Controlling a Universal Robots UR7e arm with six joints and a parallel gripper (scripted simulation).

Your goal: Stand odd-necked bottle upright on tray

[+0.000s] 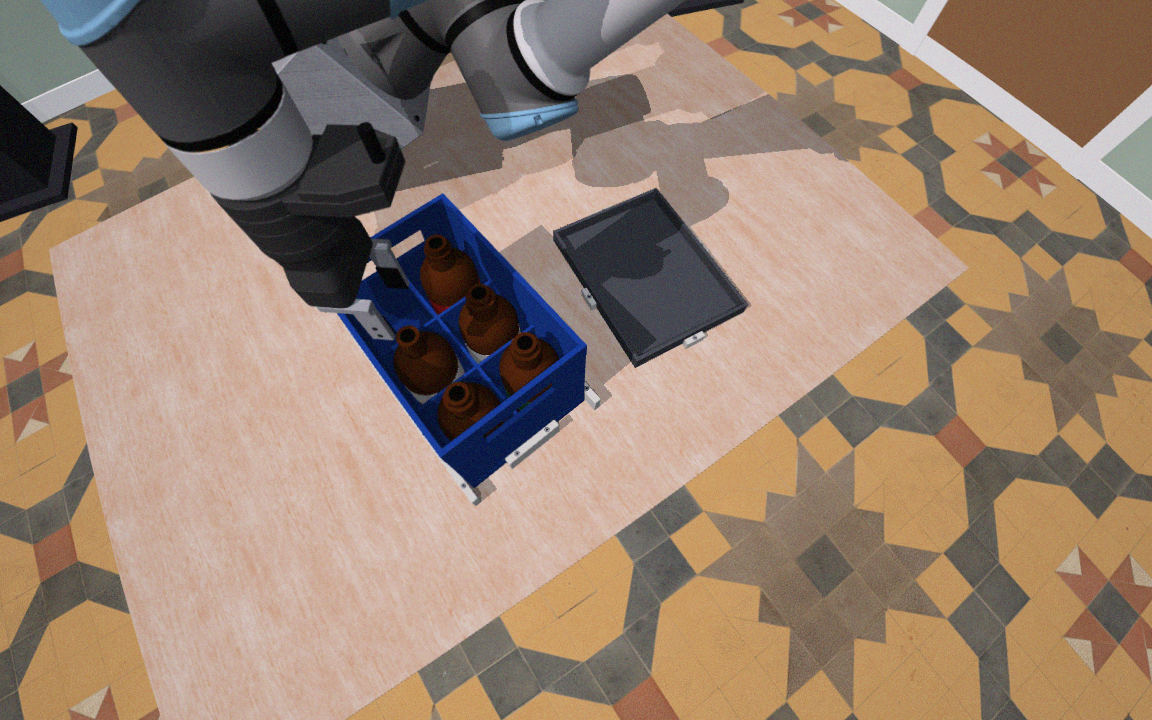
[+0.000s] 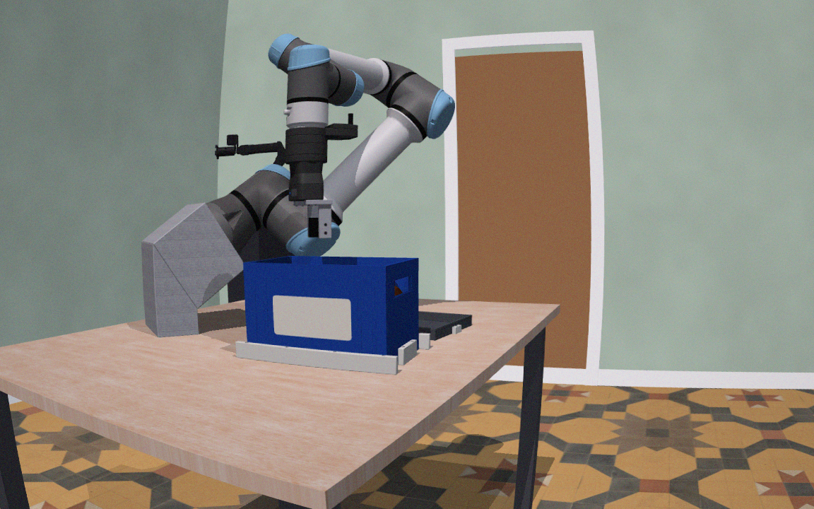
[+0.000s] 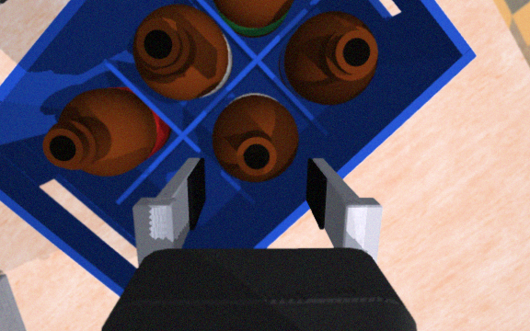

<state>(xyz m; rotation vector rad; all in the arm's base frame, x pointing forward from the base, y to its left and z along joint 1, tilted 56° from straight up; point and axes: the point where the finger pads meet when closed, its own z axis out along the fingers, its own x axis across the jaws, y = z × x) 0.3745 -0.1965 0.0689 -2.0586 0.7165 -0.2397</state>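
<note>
The blue crate lies 10 mm behind my hand, 40 mm to the left of it and 150 mm below it. The rest, counted from my hand: glass bottle: 110 mm behind, 60 mm to the left, 150 mm below; then dark tray: 70 mm behind, 340 mm to the left, 220 mm below.
</note>
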